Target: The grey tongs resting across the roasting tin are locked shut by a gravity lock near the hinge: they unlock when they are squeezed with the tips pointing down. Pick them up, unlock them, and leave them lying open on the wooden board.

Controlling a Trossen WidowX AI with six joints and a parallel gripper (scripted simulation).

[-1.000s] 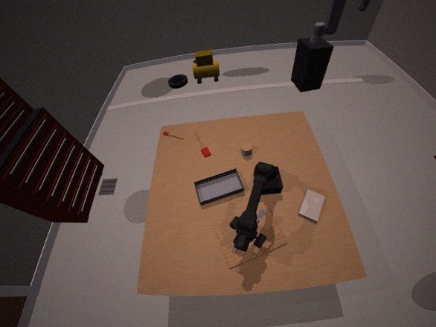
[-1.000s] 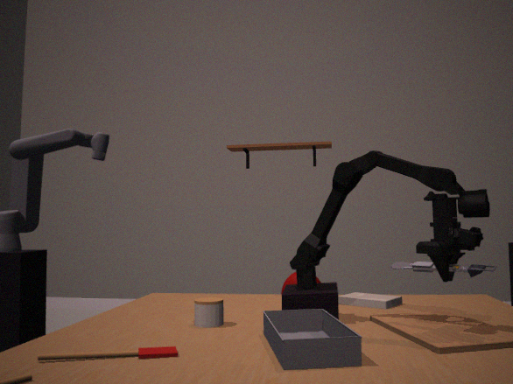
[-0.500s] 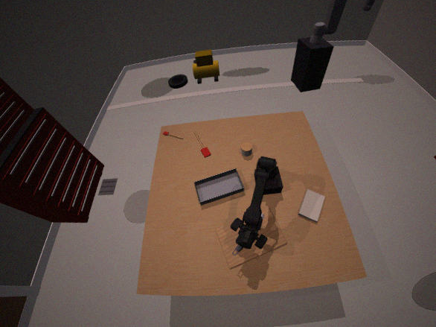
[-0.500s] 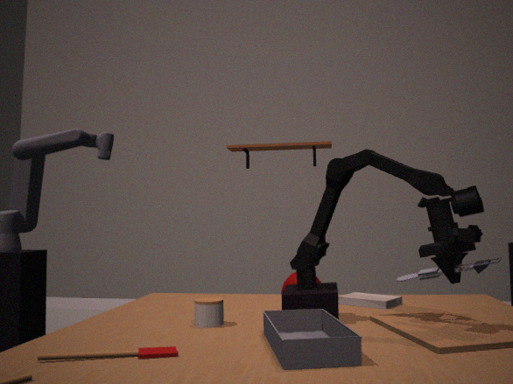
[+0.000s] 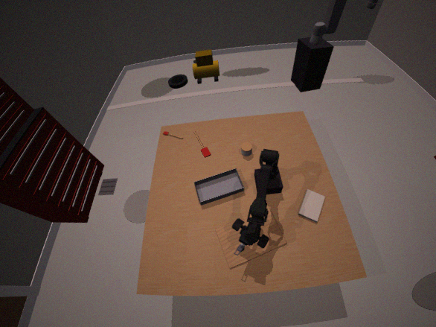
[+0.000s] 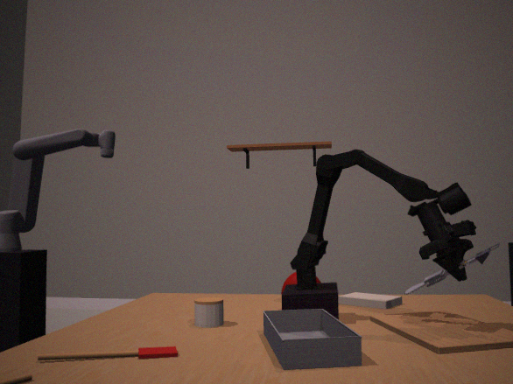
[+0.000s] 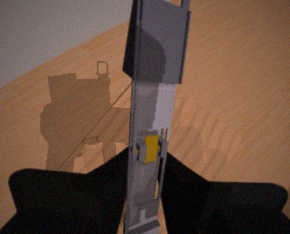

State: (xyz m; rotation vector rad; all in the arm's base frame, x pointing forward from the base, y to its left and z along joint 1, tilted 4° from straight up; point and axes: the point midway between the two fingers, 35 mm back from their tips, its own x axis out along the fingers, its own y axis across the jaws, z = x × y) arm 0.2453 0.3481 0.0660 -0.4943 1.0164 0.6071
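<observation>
My gripper tip is now 40 mm below the yellow lock piece. Also, from my gripper tip: grey roasting tin 80 mm ahead, 400 mm to the right, 100 mm below; white flat block 470 mm behind, 120 mm to the right, 120 mm below; wooden board 40 mm behind, 40 mm to the right, 120 mm below.
</observation>
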